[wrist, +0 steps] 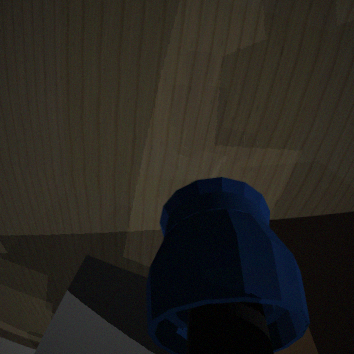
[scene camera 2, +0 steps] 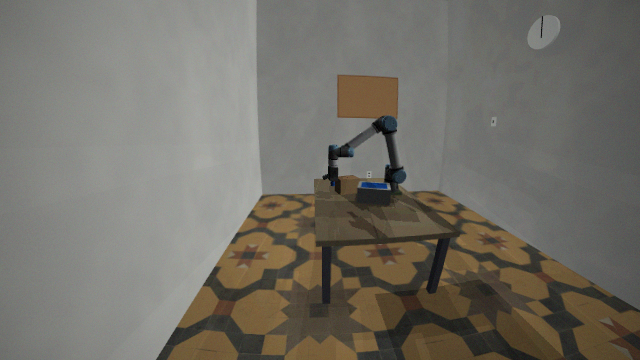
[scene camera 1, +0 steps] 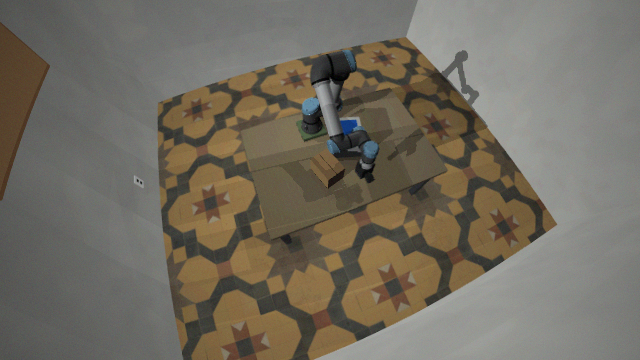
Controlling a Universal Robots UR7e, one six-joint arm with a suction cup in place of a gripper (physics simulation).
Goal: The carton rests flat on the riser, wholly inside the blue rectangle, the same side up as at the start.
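Places are measured from the arm's base along level axes (x right, y ahead, z up), in millimetres.
Where they show: end effector, tool point: (wrist: 214,225) (scene camera 2: 332,185); arm's base, origin of the base link: (scene camera 1: 311,125).
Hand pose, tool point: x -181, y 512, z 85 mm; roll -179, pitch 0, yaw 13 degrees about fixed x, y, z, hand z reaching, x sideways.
Observation:
Each offset is from my tool point to the top centre of the thing. "*": to the spot under its first point. Level surfaces: height alone.
The brown carton @(dx +181, dy -126, dz +20 mm) (scene camera 1: 327,170) (scene camera 2: 346,185) stands flat on the table beside the riser, its taped seam up; its dark side @(* dx +125, dy -51, dz -63 mm) (wrist: 325,250) shows at the right of the wrist view. The dark grey riser @(dx -19, dy -325, dz +10 mm) (scene camera 2: 373,195) (wrist: 95,330) has a pale top with a blue rectangle @(* dx -46, dy -365, dz +10 mm) (scene camera 1: 349,126) (scene camera 2: 375,185), partly hidden by the arm in scene camera 1. My gripper's blue suction cup (scene camera 2: 333,183) (wrist: 216,192) is open, holding no thing. It points down beside the carton, lower than the carton's top and above the table. In scene camera 1 the cup is hidden under the wrist.
The wooden table @(dz -110 mm) (scene camera 1: 285,210) (scene camera 2: 345,227) bears the carton, the riser and the arm's green base plate (scene camera 1: 304,134). My forearm (scene camera 1: 327,107) reaches over the riser area. An orange board (scene camera 2: 367,96) and a clock (scene camera 2: 544,32) hang on the walls, away from the table.

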